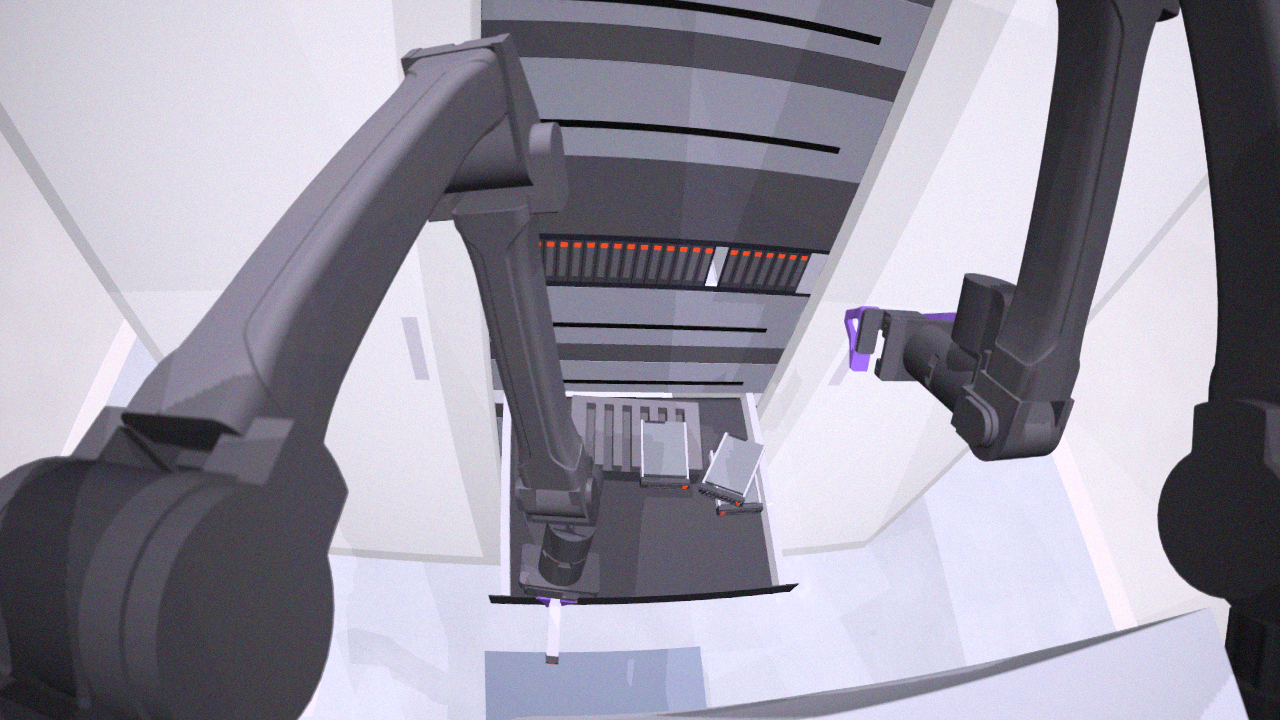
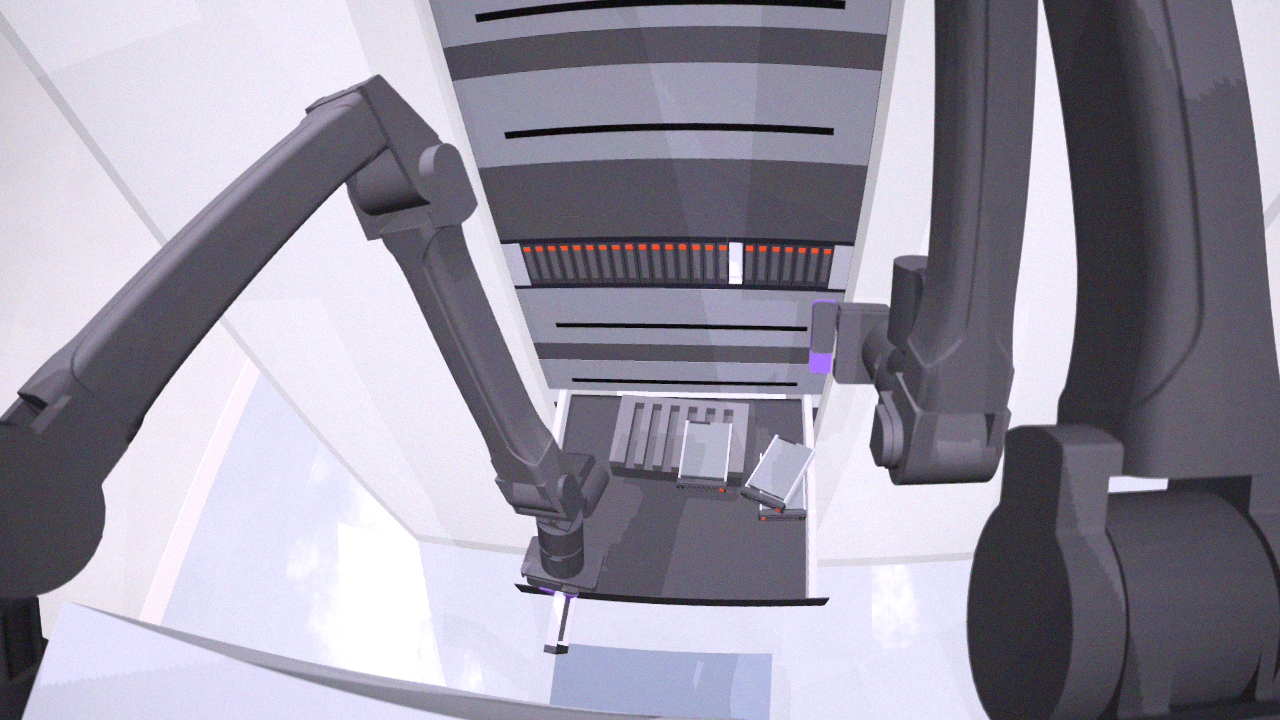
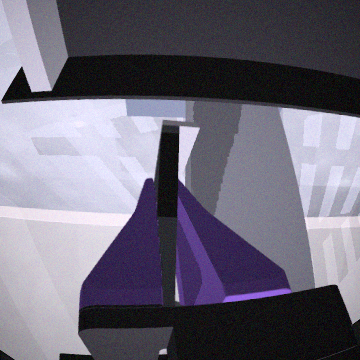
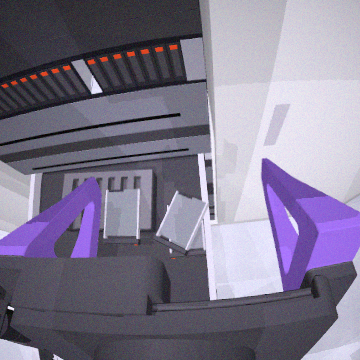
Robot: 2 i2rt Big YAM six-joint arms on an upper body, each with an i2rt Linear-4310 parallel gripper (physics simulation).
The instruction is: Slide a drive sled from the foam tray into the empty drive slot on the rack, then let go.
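Frame: origin at the left arm's base, x ahead, y left, z up, level; centimetres.
Seen in the pictures: left gripper, fingertip midpoint: (image 1: 551,604) (image 2: 565,596) (image 3: 160,187); right gripper, fingertip midpoint: (image 1: 882,317) (image 2: 869,312) (image 4: 176,175).
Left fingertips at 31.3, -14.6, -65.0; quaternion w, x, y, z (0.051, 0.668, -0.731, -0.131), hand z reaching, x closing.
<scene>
Pixels of each thing's top centre, then the offset from my left fingertips to it, as dx, dy, dz. "spot": a spot on its surface instead.
- drive sled, middle of its top: (image 3: 162,326) (image 1: 554,615) (image 2: 555,606) (image 4: 31,351) -3.2, -0.2, +6.2
- rack, surface spot: (image 2: 662,308) (image 1: 633,308) spot: +39.1, -12.3, +18.0
- grey slotted foam tray, middle of its top: (image 2: 680,432) (image 1: 636,431) (image 4: 103,198) +30.2, -14.6, -2.2
- flat sled, middle of its top: (image 2: 705,453) (image 1: 664,452) (image 4: 120,216) +25.9, -18.9, -1.4
- drawer's dark front edge, surface spot: (image 2: 689,600) (image 1: 667,597) spot: +2.0, -17.7, -5.0
My left gripper (image 1: 555,600) (image 2: 561,591) (image 3: 160,187) is shut on a drive sled (image 1: 554,628) (image 2: 560,617) (image 3: 168,167), a thin piece with a white side. It hangs near the drawer's front edge, left of its middle, away from the rack (image 1: 644,309) (image 2: 662,308). The empty drive slot (image 1: 715,268) (image 2: 735,264) (image 4: 89,77) shows as a pale gap in the row of orange-tipped drives. The grey slotted foam tray (image 1: 580,434) (image 2: 622,438) (image 4: 146,200) lies at the drawer's back. My right gripper (image 1: 864,338) (image 2: 821,335) (image 4: 176,175) is open and empty, right of the rack front.
One flat sled (image 1: 664,450) (image 2: 705,450) (image 4: 122,215) lies over the foam's right part. Another sled (image 1: 735,463) (image 2: 781,467) (image 4: 182,219) lies askew over a lower one (image 1: 741,508) (image 2: 783,514) by the drawer's right wall. The drawer's dark front edge (image 1: 662,594) (image 2: 689,600) runs beside the left gripper.
</scene>
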